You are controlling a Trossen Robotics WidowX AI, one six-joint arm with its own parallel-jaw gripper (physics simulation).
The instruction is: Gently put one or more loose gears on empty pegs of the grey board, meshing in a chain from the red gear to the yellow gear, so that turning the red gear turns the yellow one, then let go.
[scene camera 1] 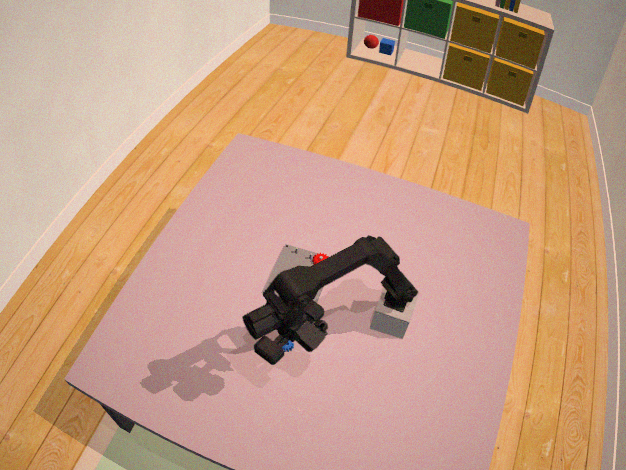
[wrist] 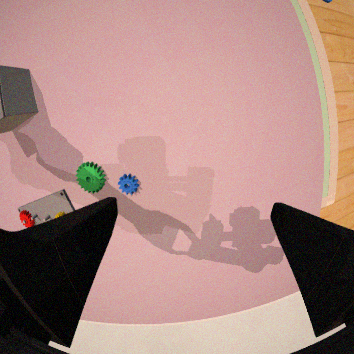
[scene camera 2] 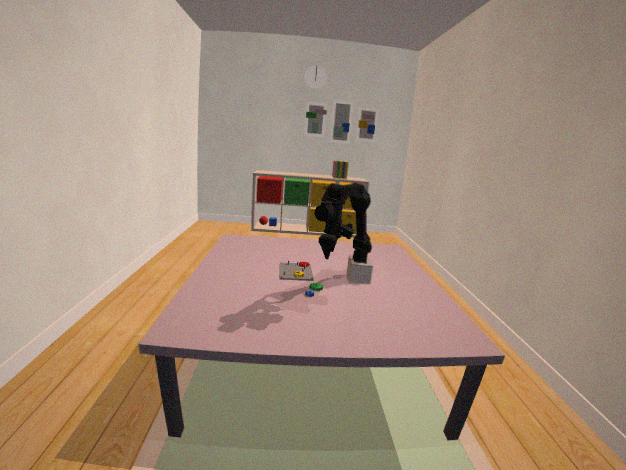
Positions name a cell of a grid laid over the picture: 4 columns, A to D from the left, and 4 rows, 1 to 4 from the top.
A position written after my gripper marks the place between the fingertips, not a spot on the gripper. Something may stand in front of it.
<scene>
My gripper (scene camera 1: B3) is open, with nothing in its grasp. Also in view: a grey board (scene camera 1: B3).
My gripper is seen too in the wrist view (wrist: C3) and in scene camera 2 (scene camera 2: C3). The grey board is seen too in the wrist view (wrist: A3).
</scene>
